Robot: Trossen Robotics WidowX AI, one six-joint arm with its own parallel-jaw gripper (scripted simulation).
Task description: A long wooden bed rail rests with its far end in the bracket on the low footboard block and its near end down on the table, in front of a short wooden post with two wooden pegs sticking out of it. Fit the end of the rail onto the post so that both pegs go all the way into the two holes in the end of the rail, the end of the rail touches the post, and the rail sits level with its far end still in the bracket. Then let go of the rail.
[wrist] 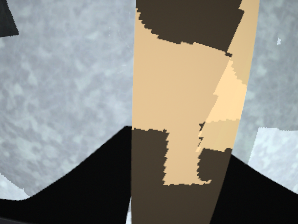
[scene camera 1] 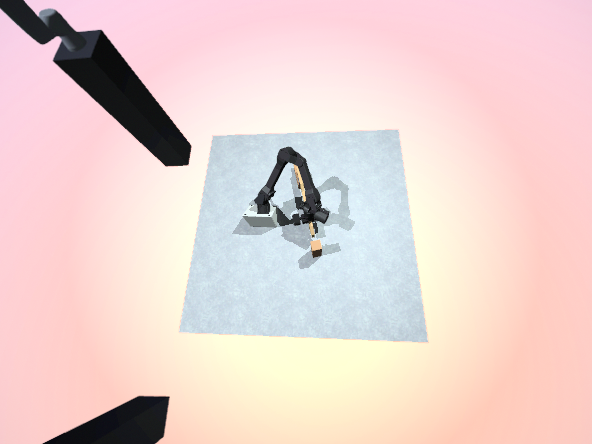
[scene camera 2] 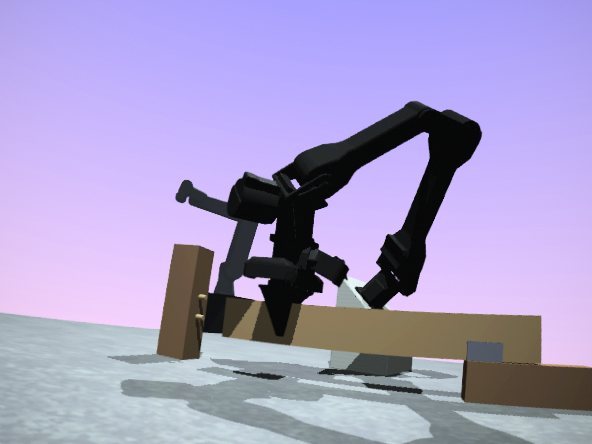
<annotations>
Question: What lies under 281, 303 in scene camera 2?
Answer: My gripper.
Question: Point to a long wooden rail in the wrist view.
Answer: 190, 72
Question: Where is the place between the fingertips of my gripper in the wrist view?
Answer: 157, 137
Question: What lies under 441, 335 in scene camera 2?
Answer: A long wooden rail.
</annotations>
